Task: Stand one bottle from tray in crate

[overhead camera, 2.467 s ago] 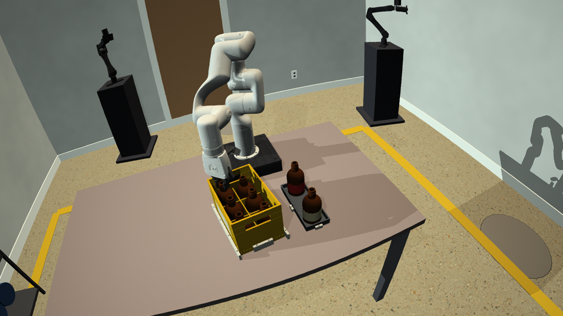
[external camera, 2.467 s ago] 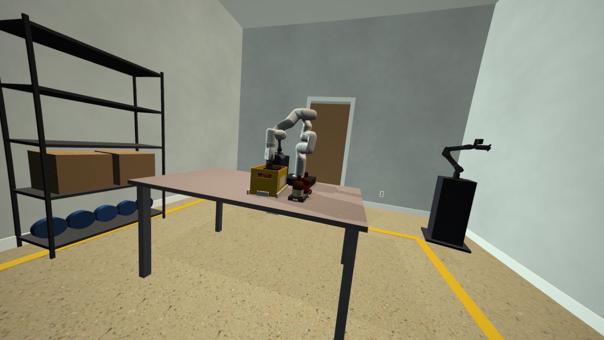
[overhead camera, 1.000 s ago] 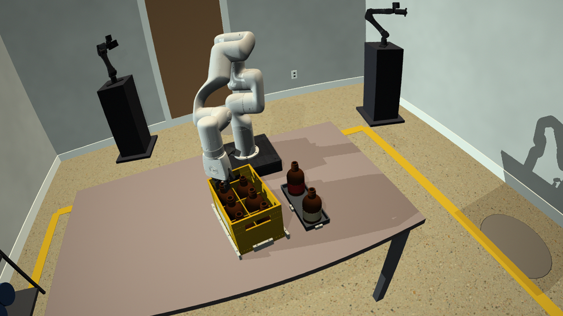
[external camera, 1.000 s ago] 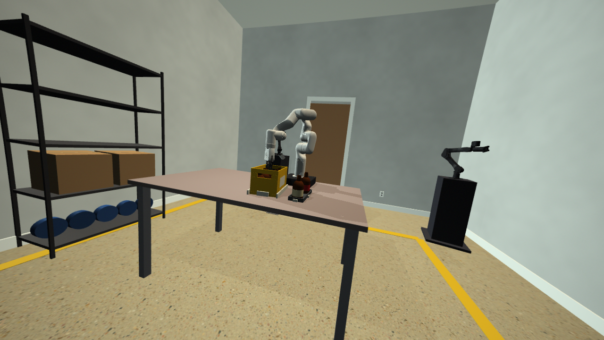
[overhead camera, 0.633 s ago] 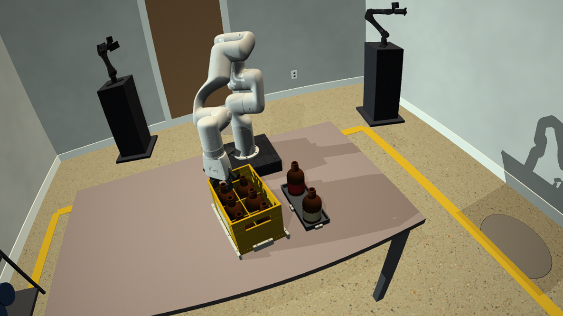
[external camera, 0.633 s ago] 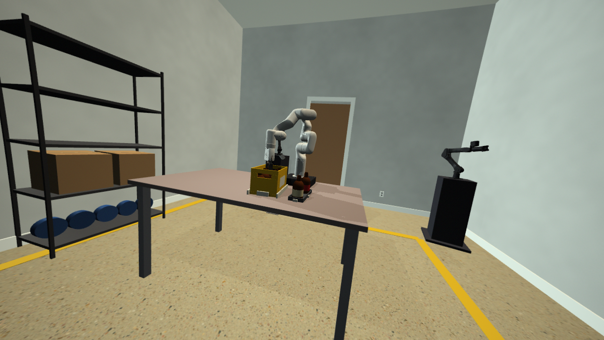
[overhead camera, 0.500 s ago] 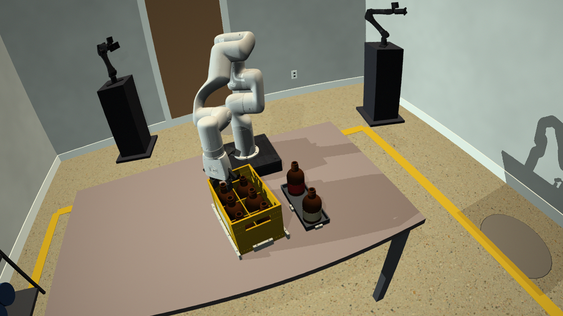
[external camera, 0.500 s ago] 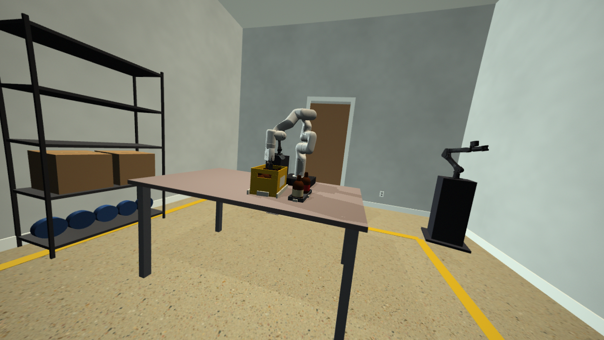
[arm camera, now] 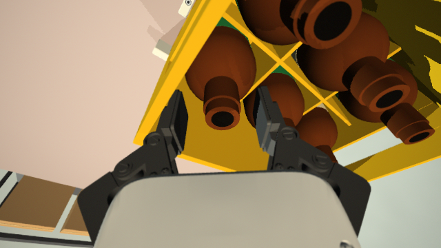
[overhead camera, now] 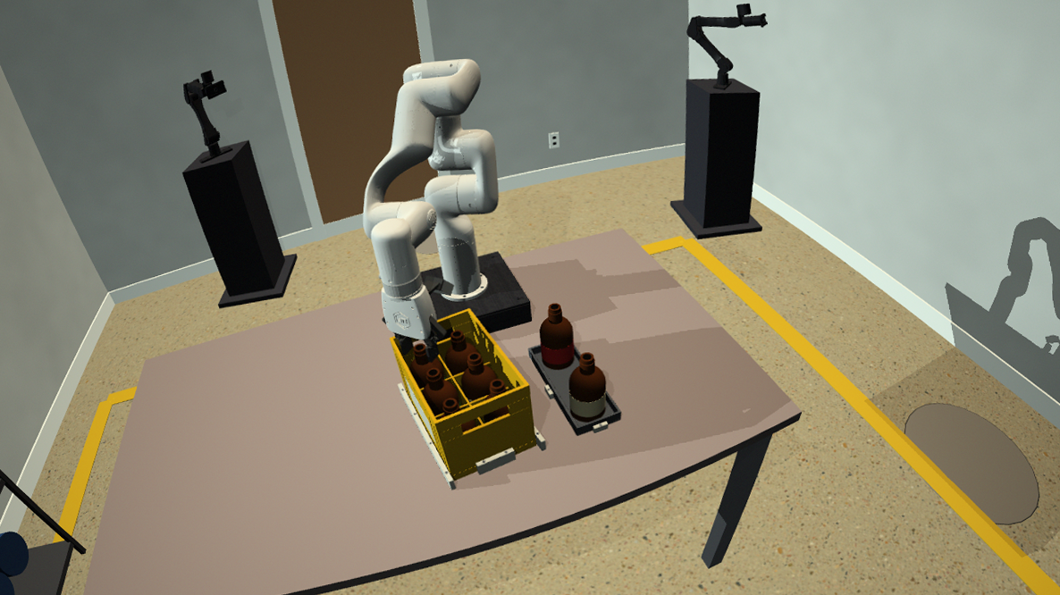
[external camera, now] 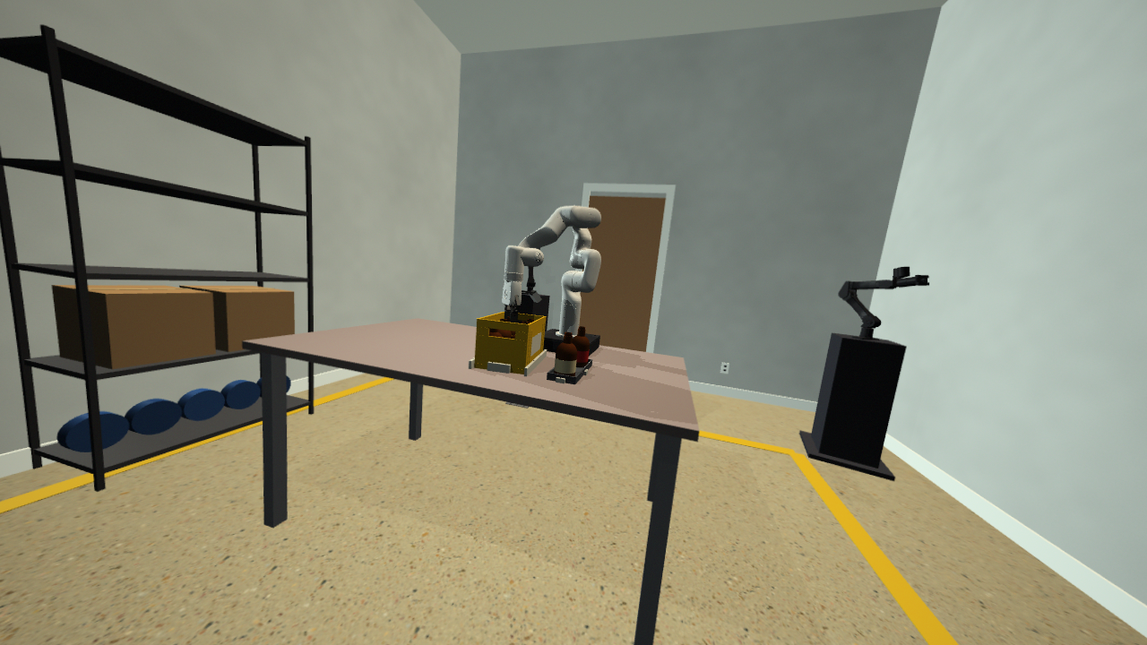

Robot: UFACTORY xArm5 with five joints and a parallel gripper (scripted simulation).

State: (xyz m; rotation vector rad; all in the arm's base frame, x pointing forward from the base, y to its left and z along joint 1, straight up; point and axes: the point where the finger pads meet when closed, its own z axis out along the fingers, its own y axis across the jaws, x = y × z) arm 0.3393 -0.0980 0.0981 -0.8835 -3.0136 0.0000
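My gripper is now 8 cm above the crate, 7 cm to the right of it and 7 cm short of it.
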